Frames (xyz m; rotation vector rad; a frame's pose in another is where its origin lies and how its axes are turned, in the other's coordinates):
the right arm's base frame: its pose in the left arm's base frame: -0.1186 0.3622 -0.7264 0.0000 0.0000 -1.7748
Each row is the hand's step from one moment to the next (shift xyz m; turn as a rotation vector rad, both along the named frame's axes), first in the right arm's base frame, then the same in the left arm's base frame.
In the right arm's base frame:
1: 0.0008 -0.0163 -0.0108 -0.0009 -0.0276 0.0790
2: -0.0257 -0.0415 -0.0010 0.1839 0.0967 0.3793
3: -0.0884 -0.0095 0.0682 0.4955 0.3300 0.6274
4: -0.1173 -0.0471 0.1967 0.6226 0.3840 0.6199
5: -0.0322 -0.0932 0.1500 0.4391 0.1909 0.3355
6: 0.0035 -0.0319 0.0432 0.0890 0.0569 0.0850
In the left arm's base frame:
1: -0.0161 0.0025 -0.0108 -0.0268 0.0065 0.0790
2: -0.0354 0.0336 -0.0010 0.0574 -0.1997 0.3793
3: 0.0086 0.0885 0.0682 0.2228 -0.5521 0.6274
4: -0.0224 0.1244 0.1967 0.2499 -0.6875 0.6199
5: -0.0847 0.0504 0.1500 0.0980 -0.4687 0.3355
6: -0.0319 0.0030 0.0432 0.0377 -0.0987 0.0850

